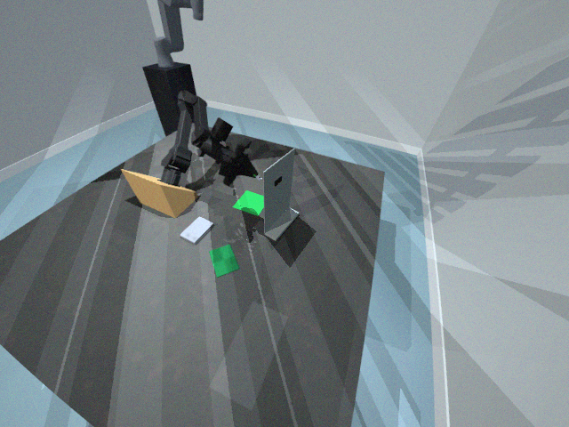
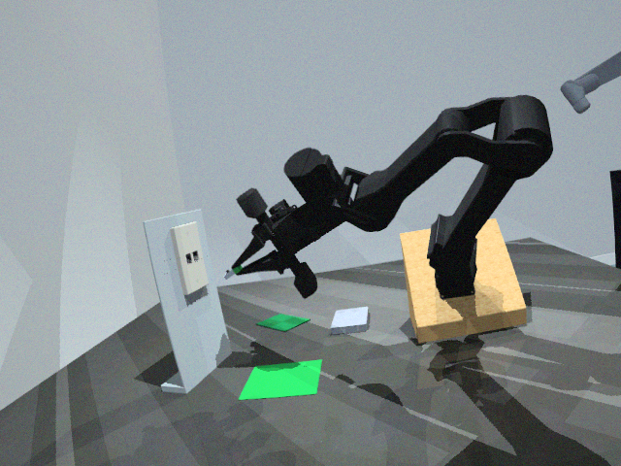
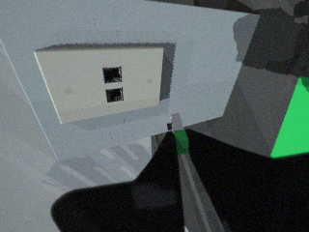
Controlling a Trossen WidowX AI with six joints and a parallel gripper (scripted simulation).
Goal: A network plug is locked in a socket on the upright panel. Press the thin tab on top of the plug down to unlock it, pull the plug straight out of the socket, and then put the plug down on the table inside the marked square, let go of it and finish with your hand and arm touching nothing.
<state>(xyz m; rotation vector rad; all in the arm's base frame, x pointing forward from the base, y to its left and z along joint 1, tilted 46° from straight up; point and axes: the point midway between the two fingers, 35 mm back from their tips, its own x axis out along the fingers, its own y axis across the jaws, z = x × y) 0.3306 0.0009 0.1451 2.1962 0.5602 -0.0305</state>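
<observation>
My gripper tip is now 100 mm short of the grey panel, 50 mm above it and 20 mm to the left of it. The rest, counted from my gripper tip: white network plug 10 mm ahead.
</observation>
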